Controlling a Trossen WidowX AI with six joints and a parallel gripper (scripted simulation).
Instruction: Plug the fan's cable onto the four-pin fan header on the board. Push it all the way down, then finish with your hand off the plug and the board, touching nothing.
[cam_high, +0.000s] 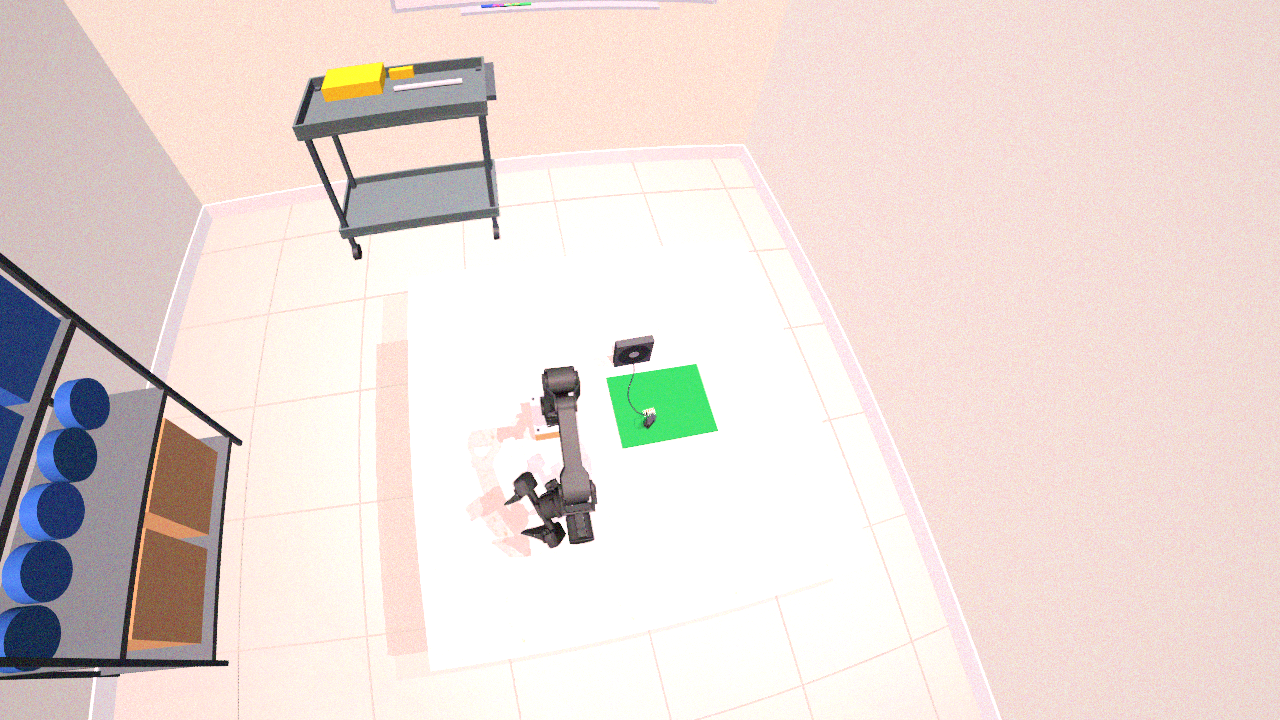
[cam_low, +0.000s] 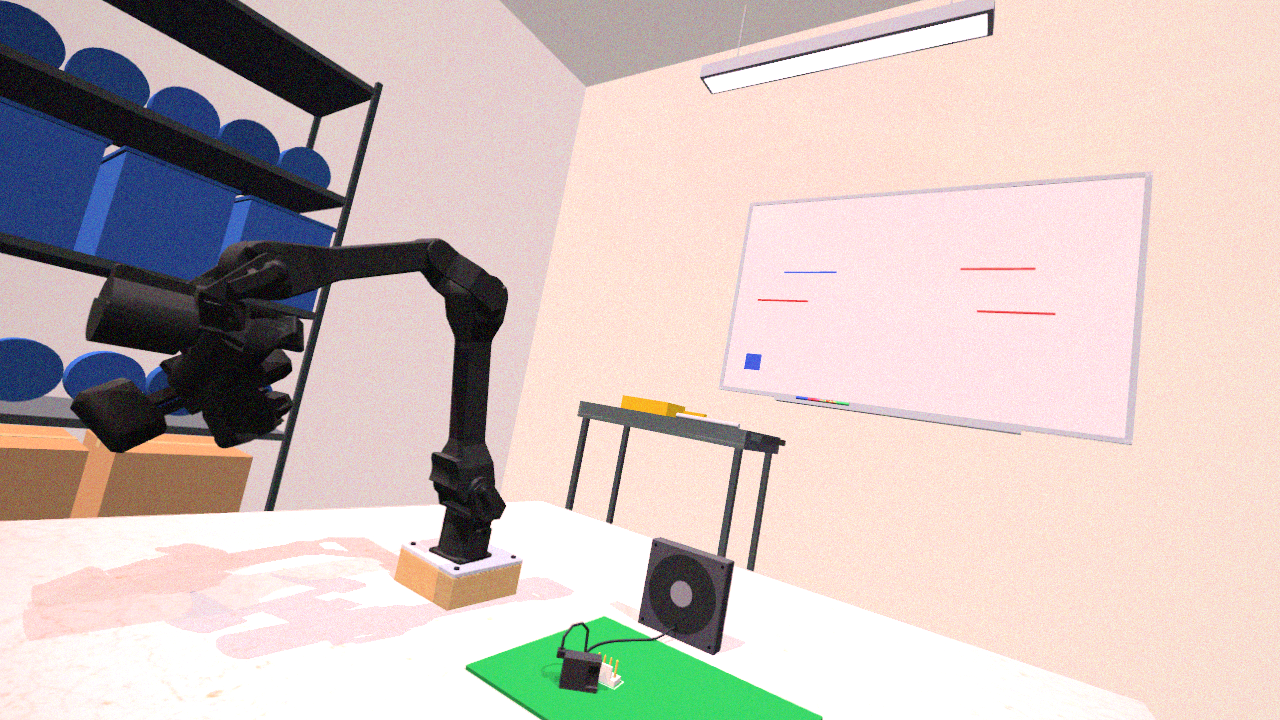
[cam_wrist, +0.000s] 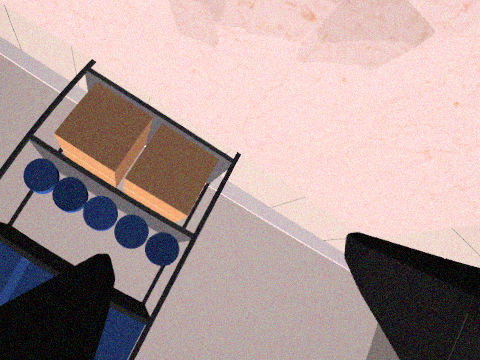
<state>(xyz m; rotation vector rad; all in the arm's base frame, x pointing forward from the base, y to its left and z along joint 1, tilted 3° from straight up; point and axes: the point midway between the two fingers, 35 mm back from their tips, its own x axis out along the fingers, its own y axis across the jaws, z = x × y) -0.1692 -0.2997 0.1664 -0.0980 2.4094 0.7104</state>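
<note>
My gripper tip is 47 cm short of the dark plug, 21 cm to the right of it and 17 cm above it. Round my gripper tip: fan: 49 cm ahead, 43 cm to the left, 13 cm below; green board: 53 cm ahead, 26 cm to the left, 20 cm below.
</note>
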